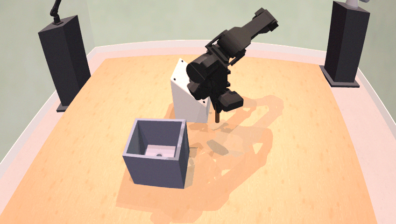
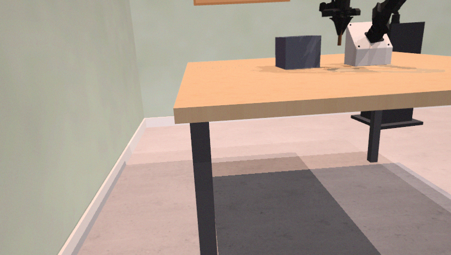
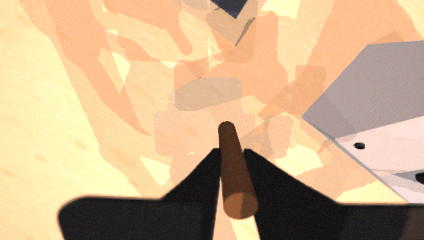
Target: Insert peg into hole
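My gripper is now 110 mm short of the pale plate, 180 mm to the left of it and 130 mm above it. Round my hand: brown peg: 40 mm below.
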